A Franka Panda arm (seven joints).
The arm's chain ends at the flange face. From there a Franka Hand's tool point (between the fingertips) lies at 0.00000 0.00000 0.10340 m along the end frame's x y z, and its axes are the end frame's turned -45 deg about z.
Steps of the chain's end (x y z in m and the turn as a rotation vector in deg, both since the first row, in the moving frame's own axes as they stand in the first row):
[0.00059 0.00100 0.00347 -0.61 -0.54 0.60]
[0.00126 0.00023 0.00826 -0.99 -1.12 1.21]
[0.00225 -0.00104 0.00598 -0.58 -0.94 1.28]
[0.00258 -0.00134 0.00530 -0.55 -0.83 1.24]
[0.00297 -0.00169 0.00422 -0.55 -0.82 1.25]
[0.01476 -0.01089 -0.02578 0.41 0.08 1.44]
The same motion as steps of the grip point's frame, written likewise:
[-0.00176 0.00121 0.00346 -0.05 -0.81 0.60]
[-0.00196 0.00086 0.00822 0.09 -1.49 1.21]
[0.00039 0.00037 0.00596 0.25 -1.07 1.28]
[0.00101 0.00050 0.00528 0.20 -0.98 1.24]
[0.00155 0.00054 0.00420 0.19 -0.97 1.25]
[0.01877 0.00232 -0.02578 0.23 0.35 1.44]

